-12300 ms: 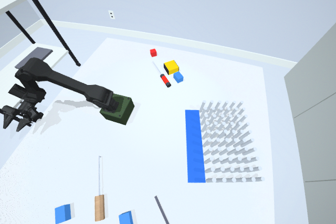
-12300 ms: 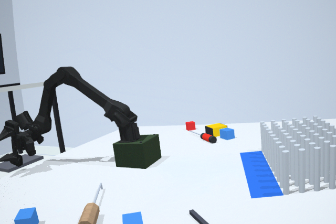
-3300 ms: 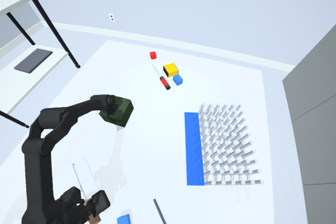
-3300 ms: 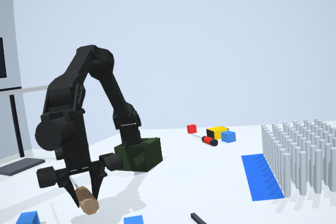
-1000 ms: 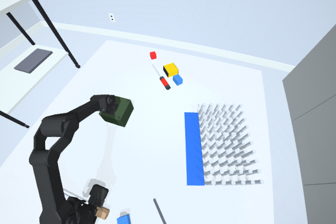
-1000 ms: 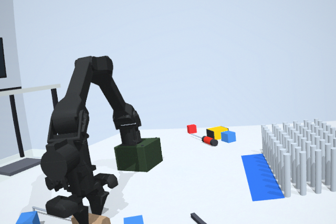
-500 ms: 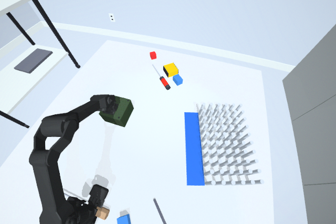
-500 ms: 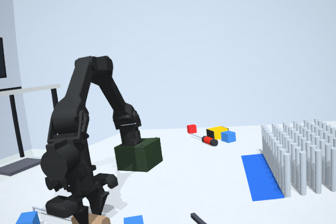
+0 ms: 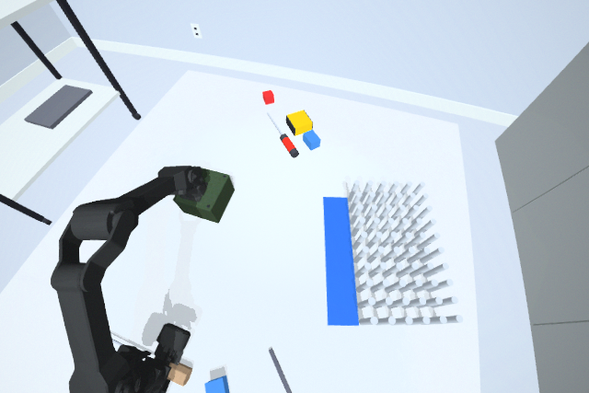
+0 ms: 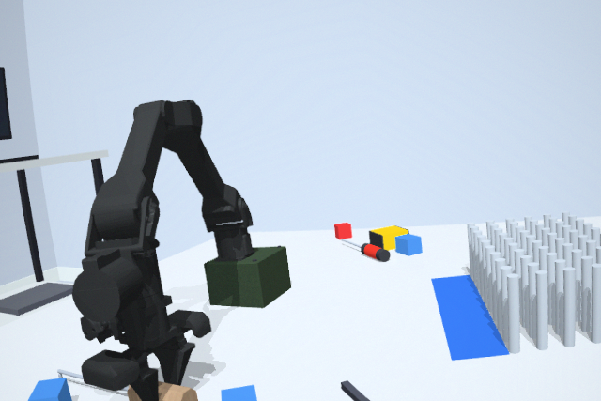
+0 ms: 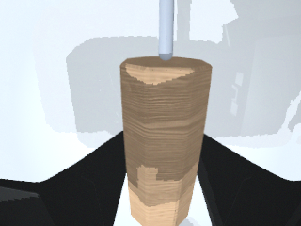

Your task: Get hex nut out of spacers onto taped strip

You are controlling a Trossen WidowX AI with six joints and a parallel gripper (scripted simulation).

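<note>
My gripper tip is 110 mm past the wooden-handled tool, 10 mm to the right of it and 10 mm below it. The rest, counted from my gripper tip: hex nut: 490 mm ahead, 440 mm to the left; then blue taped strip: 370 mm to the left, 340 mm ahead; then yellow block: 840 mm to the left, 120 mm ahead, 20 mm above.
</note>
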